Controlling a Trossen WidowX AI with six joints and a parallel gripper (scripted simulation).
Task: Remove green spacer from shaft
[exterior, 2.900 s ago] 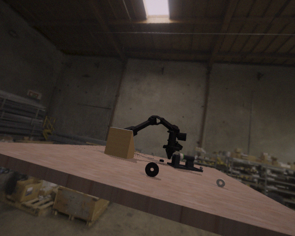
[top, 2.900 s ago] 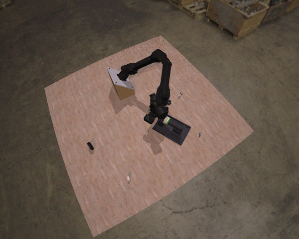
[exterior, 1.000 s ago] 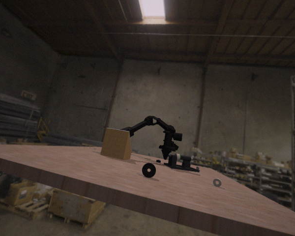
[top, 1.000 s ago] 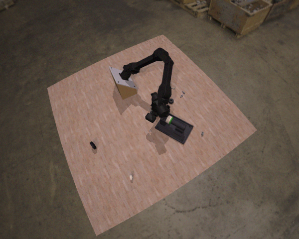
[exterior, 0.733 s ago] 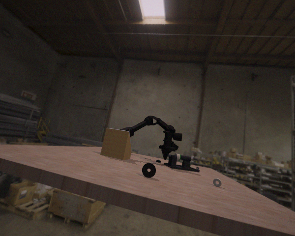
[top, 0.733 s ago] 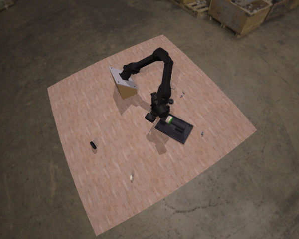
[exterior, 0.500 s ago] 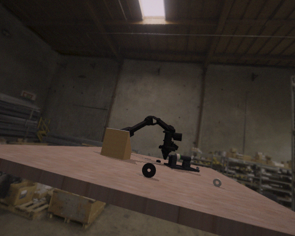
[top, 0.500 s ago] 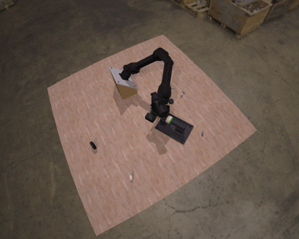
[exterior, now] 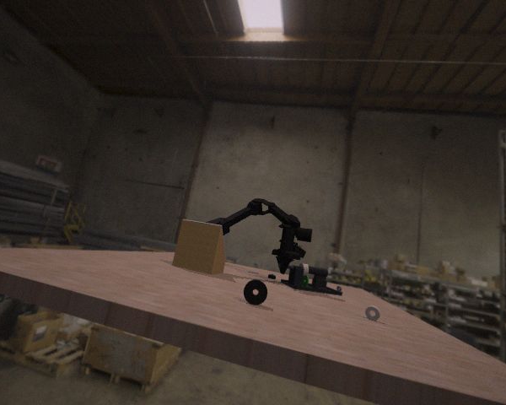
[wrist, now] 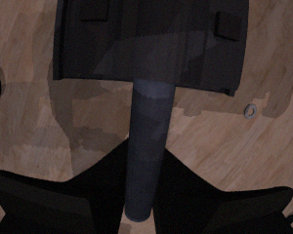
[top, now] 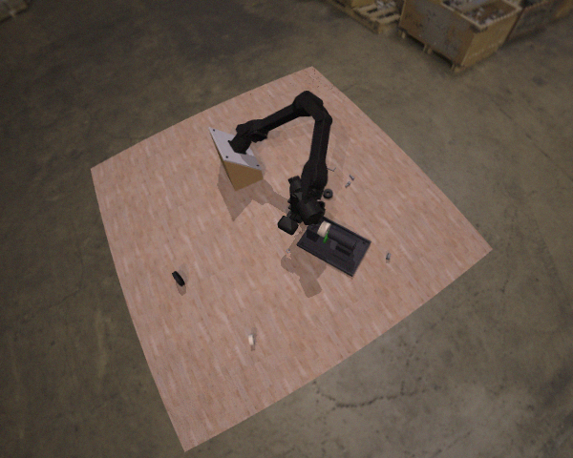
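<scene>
Now: the grey-blue shaft 4 cm ahead of my gripper tip, 3 cm above it and 2 cm to the left of it. Round my gripper tip: green spacer (10 cm ahead, 5 cm to the left, 1 cm below); then white ring (35 cm to the right, 28 cm ahead, 3 cm below); then white spacer (9 cm ahead, 5 cm to the left, 3 cm above).
</scene>
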